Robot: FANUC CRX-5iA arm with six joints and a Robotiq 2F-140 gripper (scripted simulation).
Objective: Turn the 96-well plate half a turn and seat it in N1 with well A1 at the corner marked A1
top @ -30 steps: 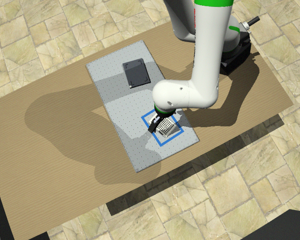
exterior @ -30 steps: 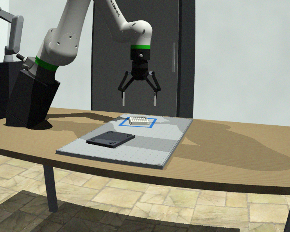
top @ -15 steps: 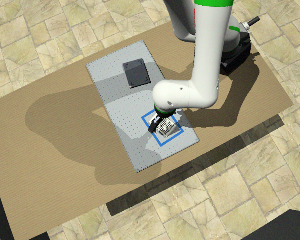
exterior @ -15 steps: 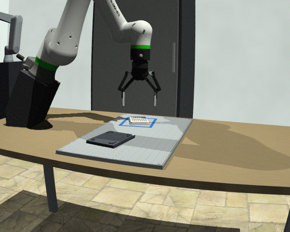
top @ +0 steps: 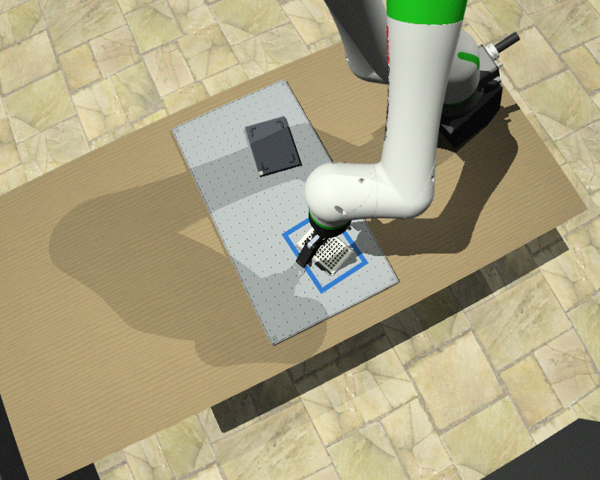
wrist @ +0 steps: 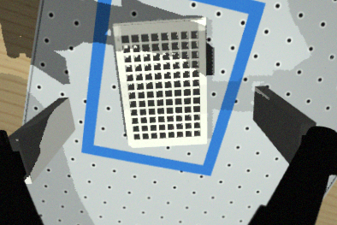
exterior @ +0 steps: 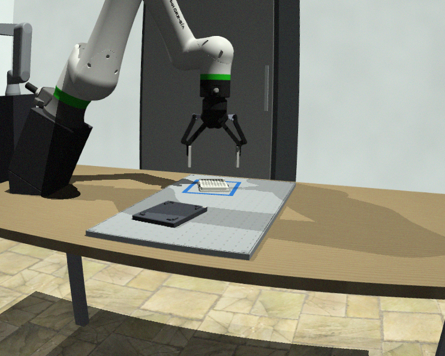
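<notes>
Now: the white 96-well plate 70 mm below my hand. Round my hand: dark plate nest N1 (340 mm to the right, 70 mm below); then A1 label (70 mm ahead, 270 mm to the right, 60 mm below).
</notes>
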